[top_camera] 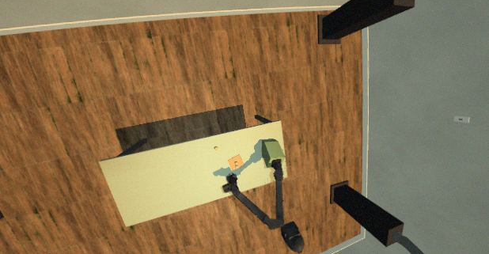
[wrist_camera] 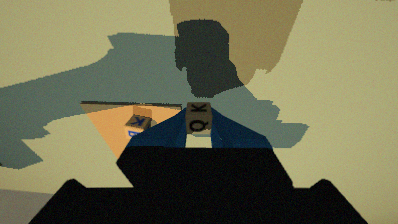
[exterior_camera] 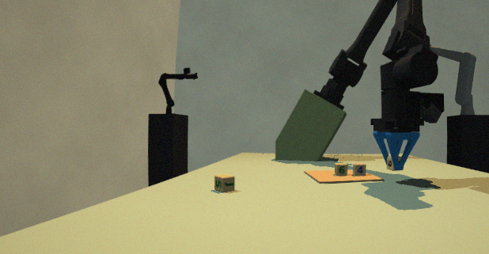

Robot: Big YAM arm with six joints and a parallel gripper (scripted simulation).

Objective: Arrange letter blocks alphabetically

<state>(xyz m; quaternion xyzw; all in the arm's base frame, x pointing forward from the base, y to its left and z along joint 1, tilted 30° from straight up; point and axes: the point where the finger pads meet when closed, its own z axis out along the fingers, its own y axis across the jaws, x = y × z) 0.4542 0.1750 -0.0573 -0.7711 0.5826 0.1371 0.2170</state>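
Now: hand 10 cm to the left of the orange mat, 7 cm past it and 3 cm above it. Also, from my hand: block: 7 cm behind, 6 cm to the right, 2 cm below.
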